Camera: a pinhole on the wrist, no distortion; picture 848 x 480 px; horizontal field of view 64.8 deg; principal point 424.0 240.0 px. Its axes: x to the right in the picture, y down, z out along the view. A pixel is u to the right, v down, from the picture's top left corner.
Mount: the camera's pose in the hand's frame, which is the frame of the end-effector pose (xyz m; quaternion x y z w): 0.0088 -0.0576 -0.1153 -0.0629 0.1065 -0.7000 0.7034
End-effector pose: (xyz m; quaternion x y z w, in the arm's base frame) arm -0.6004 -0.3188 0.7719 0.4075 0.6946 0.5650 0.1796
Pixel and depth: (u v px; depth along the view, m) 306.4 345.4 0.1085
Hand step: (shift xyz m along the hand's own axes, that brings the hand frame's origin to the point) 0.0513 -0.0449 -0.0130
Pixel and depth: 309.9 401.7 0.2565
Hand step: 0.1302 -0.0287 0.1213
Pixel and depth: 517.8 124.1 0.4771
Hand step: 0.0417 -0.1544 0.3627
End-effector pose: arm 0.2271 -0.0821 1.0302 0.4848 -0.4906 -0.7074 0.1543
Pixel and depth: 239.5 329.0 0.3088
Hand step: 0.1224 0.0093 0.1795
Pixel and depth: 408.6 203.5 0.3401
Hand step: 0.0717 -0.0706 0.2193
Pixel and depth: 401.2 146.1 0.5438
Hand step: 0.0640 -0.0730 0.4312
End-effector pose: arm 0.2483 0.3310 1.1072 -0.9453 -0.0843 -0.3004 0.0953
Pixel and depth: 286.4 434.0 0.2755
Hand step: 0.1522 -0.0167 0.1363
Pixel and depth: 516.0 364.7 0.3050
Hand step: 0.1365 -0.1173 0.1643
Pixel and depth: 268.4 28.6 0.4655
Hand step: -0.0233 0.0206 0.3776
